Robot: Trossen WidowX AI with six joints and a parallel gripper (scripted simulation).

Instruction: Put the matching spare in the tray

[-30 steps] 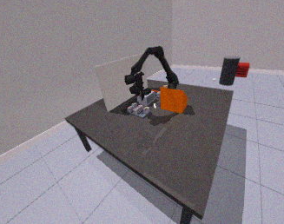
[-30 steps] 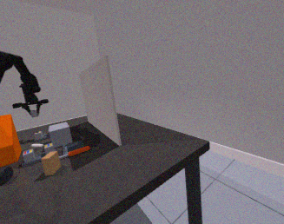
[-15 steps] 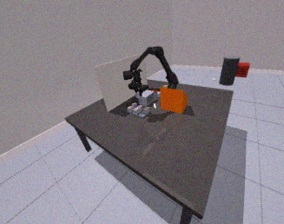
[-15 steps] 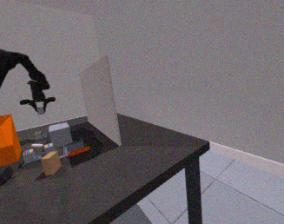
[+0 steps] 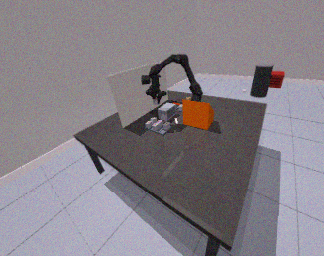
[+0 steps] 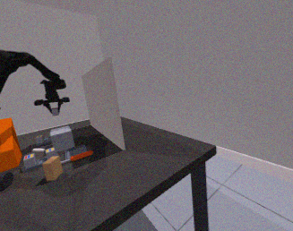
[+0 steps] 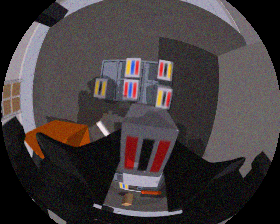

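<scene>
The grey unit lies 14 cm below my gripper tip, 13 cm to the right of it and 2 cm ahead of it. The rest, counted from my gripper tip: grey panel: 26 cm ahead, 12 cm to the right, 3 cm above; then tan block: 47 cm to the right, 16 cm below, 1 cm behind; then grey spare: 2 cm above.
</scene>
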